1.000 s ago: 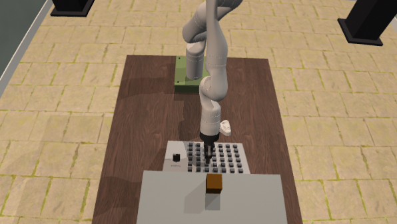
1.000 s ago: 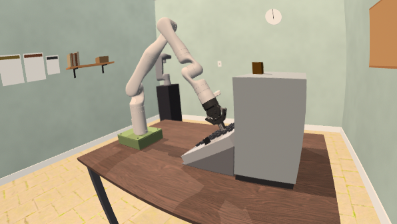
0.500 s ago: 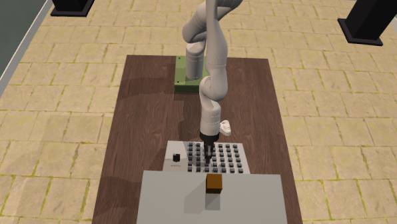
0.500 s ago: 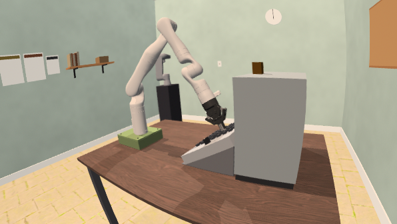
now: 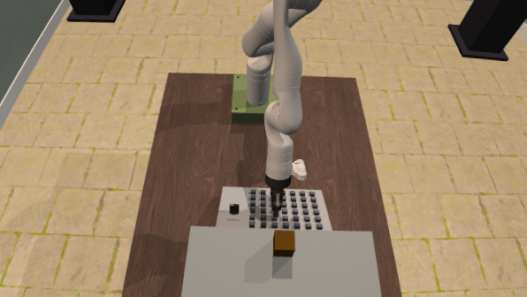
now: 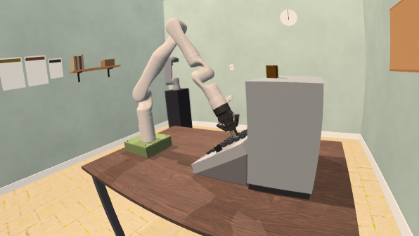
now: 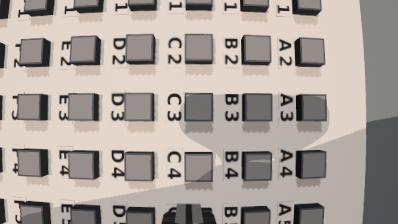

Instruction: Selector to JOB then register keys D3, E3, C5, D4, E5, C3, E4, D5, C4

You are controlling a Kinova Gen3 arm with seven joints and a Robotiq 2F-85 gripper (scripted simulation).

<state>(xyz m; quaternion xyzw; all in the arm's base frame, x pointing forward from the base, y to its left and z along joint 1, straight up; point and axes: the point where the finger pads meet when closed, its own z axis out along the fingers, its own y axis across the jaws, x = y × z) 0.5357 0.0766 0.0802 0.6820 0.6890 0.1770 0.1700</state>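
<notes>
Now: the C5 key 20 mm below my hand and 20 mm ahead of it. From my hand the other things lie so: C4 key (30 mm to the left, 20 mm below, 10 mm ahead); D4 key (30 mm to the left, 30 mm below, 20 mm behind); D5 key (30 mm below, 10 mm behind).
</notes>
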